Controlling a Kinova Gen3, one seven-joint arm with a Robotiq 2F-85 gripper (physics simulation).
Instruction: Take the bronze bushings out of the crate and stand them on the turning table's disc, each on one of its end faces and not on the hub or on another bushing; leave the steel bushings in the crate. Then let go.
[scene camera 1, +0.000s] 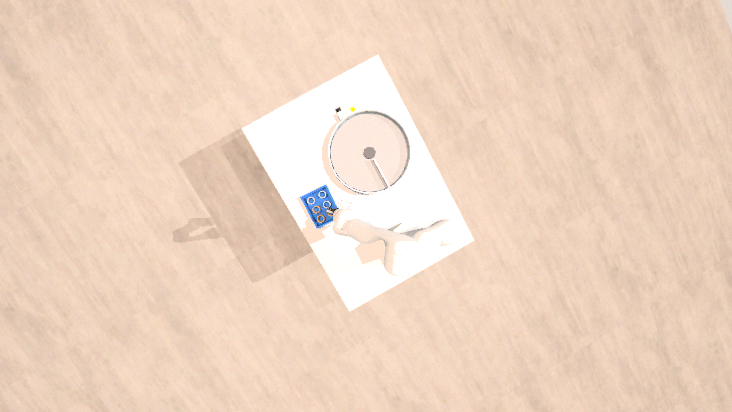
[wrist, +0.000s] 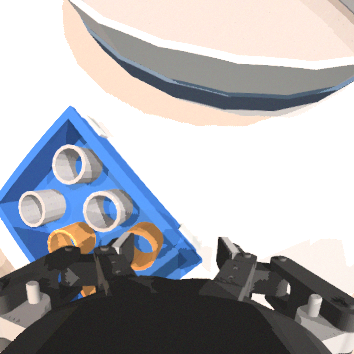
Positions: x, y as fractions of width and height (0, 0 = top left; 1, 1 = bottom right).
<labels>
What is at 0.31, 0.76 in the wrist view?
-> My gripper.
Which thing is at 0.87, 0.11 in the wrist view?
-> A turning table disc.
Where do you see a turning table disc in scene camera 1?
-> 0.49, 0.34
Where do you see a blue crate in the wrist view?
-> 0.50, 0.72
</labels>
